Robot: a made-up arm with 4 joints.
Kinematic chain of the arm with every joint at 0, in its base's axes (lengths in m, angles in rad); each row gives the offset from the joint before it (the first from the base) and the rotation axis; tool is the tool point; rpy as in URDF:
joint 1: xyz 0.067 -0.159 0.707 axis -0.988 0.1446 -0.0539
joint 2: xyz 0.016 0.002 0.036 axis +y
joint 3: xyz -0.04 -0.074 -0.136 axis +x
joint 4: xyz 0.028 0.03 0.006 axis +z
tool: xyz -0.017 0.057 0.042 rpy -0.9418 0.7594 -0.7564
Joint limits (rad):
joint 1: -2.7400..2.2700
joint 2: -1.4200..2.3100
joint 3: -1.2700..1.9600
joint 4: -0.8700..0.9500
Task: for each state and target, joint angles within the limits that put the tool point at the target. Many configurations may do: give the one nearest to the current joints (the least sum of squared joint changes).
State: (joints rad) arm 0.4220 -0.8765 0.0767 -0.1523
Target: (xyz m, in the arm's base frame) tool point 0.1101 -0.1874 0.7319
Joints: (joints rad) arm 0.7361 -0.9180 0.7343 -0.3446
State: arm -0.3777 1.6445 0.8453 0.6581
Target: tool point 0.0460 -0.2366 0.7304
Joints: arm -0.6111 1.6860 0.8452 -0.0766
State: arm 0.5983 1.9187 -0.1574 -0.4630
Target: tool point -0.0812 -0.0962 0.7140
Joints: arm 1.2116 1.5392 -0.8538 -0.4165
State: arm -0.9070 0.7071 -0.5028 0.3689
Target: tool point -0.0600 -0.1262 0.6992
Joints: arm -1.1236 0.9633 -0.6604 0.1249
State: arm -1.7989 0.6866 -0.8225 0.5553
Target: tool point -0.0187 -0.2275 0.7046
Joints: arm -1.4232 1.4213 -0.0107 0.4758
